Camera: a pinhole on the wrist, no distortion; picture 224 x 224 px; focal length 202.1 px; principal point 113.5 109.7 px. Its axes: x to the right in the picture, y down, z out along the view. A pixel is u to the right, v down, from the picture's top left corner.
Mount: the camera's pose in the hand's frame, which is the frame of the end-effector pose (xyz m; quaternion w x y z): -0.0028 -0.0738 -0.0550 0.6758 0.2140 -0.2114 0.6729
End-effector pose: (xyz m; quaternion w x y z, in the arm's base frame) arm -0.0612 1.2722 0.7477 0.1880 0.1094 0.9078 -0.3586
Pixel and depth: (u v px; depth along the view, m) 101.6 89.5 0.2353
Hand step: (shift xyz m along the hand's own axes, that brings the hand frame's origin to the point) 0.0212 -0.2202 0.1297
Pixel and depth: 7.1 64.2 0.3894
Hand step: 0.0847 -0.4654 0.1459
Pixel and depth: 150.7 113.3 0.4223
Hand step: -0.0090 -0.2524 0.3355
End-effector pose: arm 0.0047 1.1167 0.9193 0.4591 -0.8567 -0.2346 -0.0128
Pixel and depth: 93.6 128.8 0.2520
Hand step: -0.0262 -0.2386 0.1373
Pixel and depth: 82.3 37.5 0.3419
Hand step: 0.1199 -0.3135 0.1942
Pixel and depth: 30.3 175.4 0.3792
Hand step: -0.1260 -0.4189 0.1666
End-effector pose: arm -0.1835 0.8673 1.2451 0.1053 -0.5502 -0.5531 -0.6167
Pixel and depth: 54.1 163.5 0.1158
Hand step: -0.0335 -0.1680 0.0205
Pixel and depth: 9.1 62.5 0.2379
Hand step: 0.0527 -0.3111 0.0691
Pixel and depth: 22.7 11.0 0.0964
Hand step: 0.0443 -0.1647 -0.0011
